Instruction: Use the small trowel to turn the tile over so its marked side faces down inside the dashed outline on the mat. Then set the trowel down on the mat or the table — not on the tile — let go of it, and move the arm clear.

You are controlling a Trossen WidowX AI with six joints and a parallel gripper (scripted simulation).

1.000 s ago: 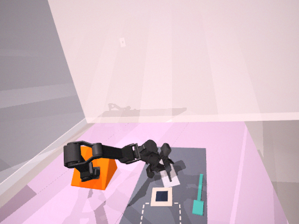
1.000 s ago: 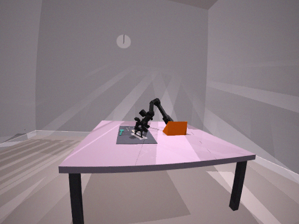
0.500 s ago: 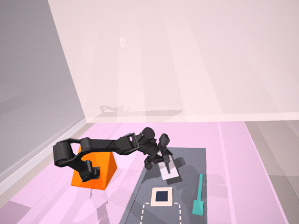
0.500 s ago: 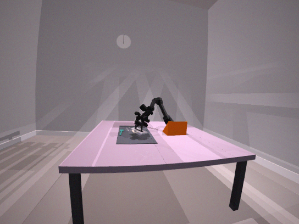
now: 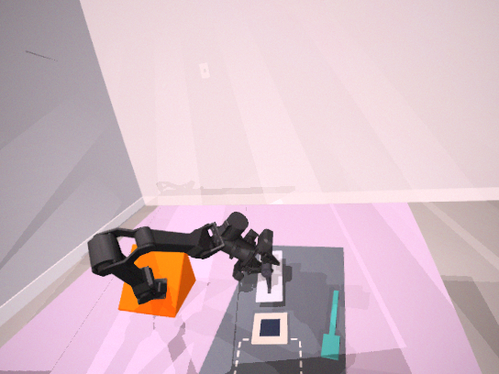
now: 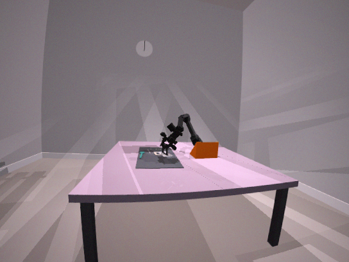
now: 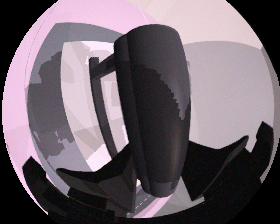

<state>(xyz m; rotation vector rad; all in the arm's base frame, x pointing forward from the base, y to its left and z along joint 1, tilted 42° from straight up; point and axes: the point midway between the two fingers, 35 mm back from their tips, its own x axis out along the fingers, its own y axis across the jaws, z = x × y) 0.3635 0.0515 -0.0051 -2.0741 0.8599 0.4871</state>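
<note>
My gripper tip is now 1 cm short of the grey mat, 10 cm to the left of it and 11 cm above it. Round my gripper tip: small trowel: 3 cm behind, 1 cm below; then tile: 2 cm behind, 14 cm to the right, 9 cm below; then teal trowel-shaped tool: 15 cm ahead, 14 cm to the right, 9 cm below.
</note>
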